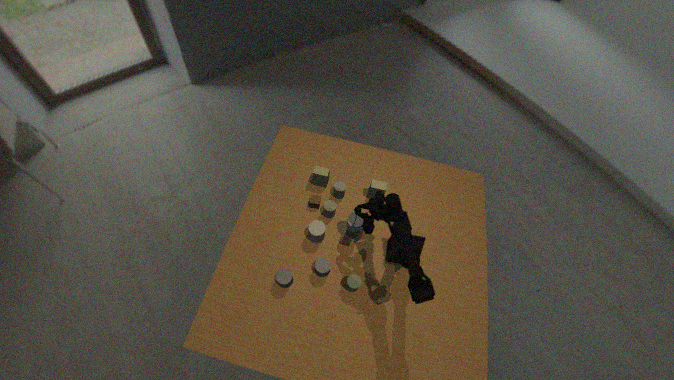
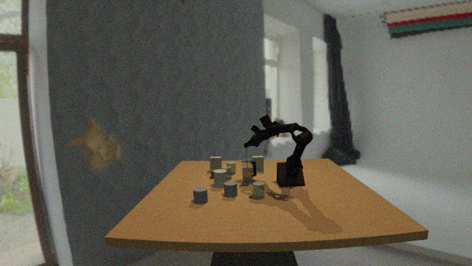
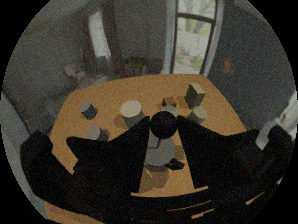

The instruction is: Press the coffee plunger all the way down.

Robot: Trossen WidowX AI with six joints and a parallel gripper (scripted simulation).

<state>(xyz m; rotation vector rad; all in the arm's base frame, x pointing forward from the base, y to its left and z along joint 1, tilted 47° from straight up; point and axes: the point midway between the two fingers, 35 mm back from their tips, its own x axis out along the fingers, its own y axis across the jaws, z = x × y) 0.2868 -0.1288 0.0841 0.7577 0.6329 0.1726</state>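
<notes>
My gripper tip is now 120 mm above the coffee press, 20 mm past it and 10 mm to the left of it.
</notes>
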